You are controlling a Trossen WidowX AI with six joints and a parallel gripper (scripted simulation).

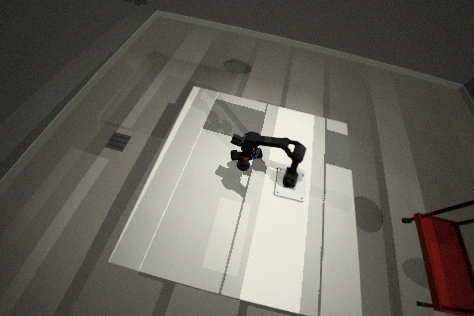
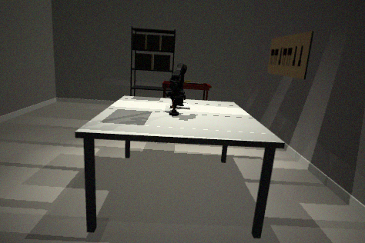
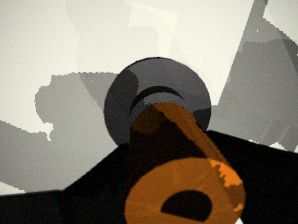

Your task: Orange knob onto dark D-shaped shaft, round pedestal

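Now: the orange knob 20 mm above my gripper tip. Round my gripper tip: dark round pedestal 40 mm below.
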